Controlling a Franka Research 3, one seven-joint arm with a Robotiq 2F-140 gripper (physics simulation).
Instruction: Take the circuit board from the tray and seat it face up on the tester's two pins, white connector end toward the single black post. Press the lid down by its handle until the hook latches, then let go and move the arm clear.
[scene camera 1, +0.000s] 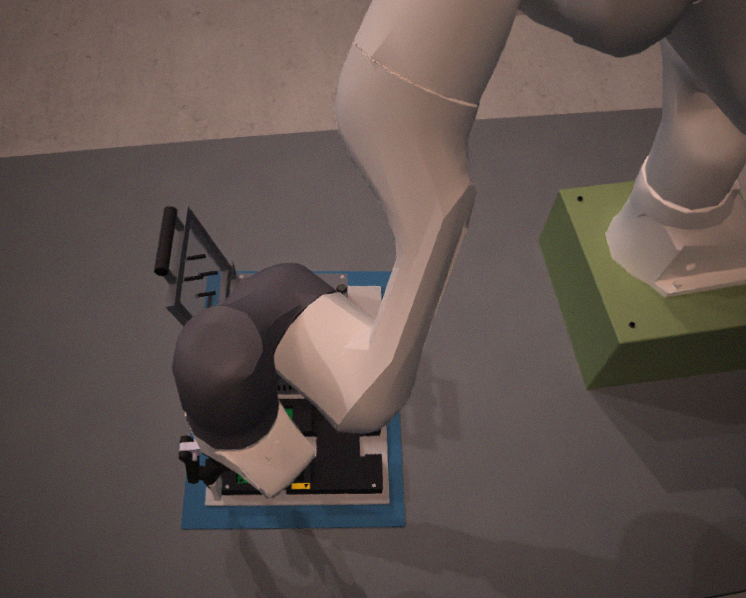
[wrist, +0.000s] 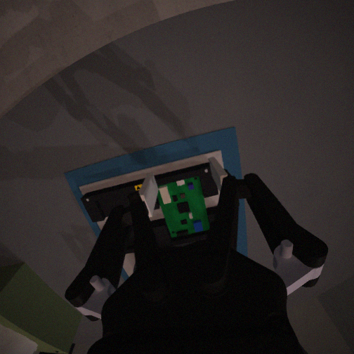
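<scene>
The circuit board (scene camera 1: 242, 479) (wrist: 184, 218) is green and lies face up in the black tray (scene camera 1: 339, 464) (wrist: 117, 196). The arm covers most of it in the scene view. A cream block sits near its upper left corner in the wrist view. My gripper (wrist: 182, 173) is partly open, with one fingertip on each side of the board and nothing held. The height of the tips above the tray is hard to judge. The tester's lid (scene camera 1: 178, 274) stands raised at the left, with its black handle (scene camera 1: 165, 241) outward. The tester's pins and hook are hidden.
A blue mat (scene camera 1: 292, 518) (wrist: 200, 144) and a pale base (scene camera 1: 292, 500) lie under the tray. A yellow label (scene camera 1: 300, 485) (wrist: 138, 187) marks the tray. The robot's green pedestal (scene camera 1: 576, 292) (wrist: 42, 295) stands at the right in the scene view. My forearm hangs over the tester.
</scene>
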